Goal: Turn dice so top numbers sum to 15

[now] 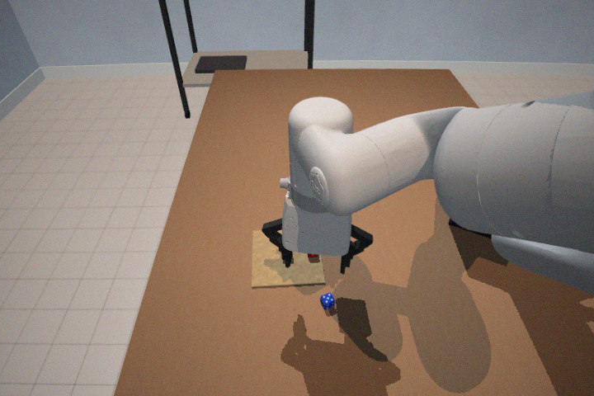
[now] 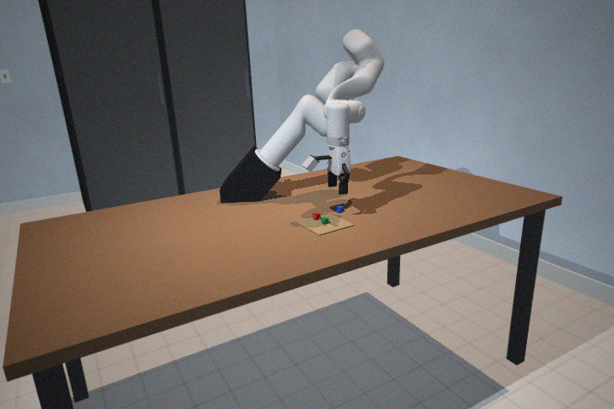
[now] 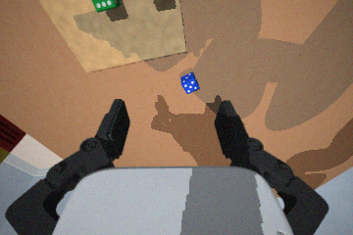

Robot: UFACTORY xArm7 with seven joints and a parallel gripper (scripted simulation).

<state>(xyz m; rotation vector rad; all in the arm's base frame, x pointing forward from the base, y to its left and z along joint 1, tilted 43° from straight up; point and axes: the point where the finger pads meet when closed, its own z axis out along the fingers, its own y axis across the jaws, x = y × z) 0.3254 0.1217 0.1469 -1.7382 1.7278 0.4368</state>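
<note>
Now: hand 3 cm past the blue die, 2 cm to the right of it and 9 cm above it. From my hand the other things lie so: tan mat 7 cm ahead, 7 cm to the right, 10 cm below; then green die 7 cm ahead, 7 cm to the right, 9 cm below; then red die 2 cm ahead, 9 cm to the right, 9 cm below.
</note>
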